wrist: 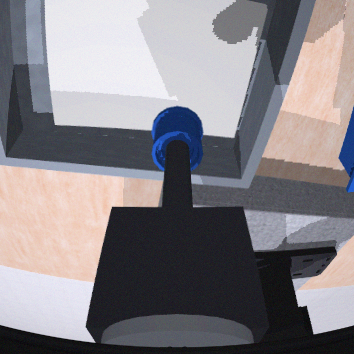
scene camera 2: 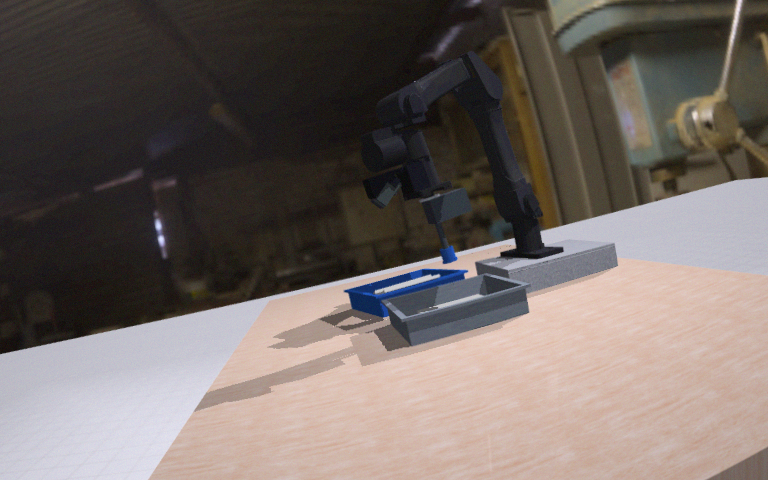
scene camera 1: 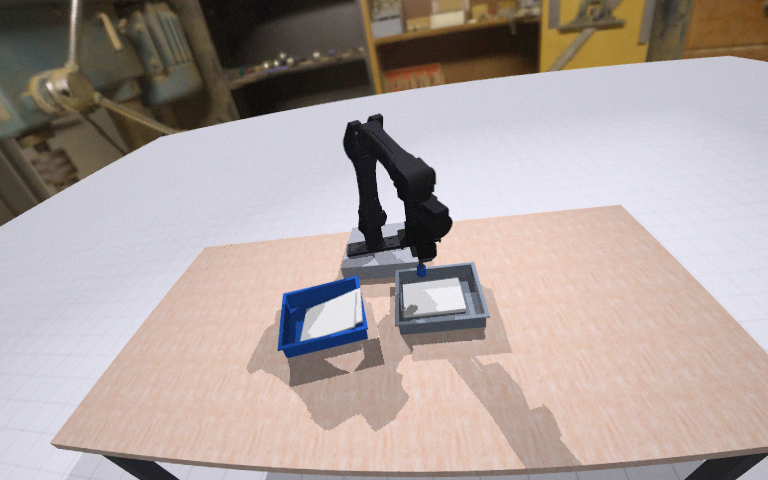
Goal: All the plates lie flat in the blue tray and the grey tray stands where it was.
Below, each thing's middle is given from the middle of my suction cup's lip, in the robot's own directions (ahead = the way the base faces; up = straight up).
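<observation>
Grey tray (scene camera 2: 502,298): my suction cup 3 cm short of it, 4 cm to the right of it, 9 cm above it. Blue tray (scene camera 1: 294,304), from my suction cup: 2 cm ahead, 30 cm to the right, 9 cm below.
</observation>
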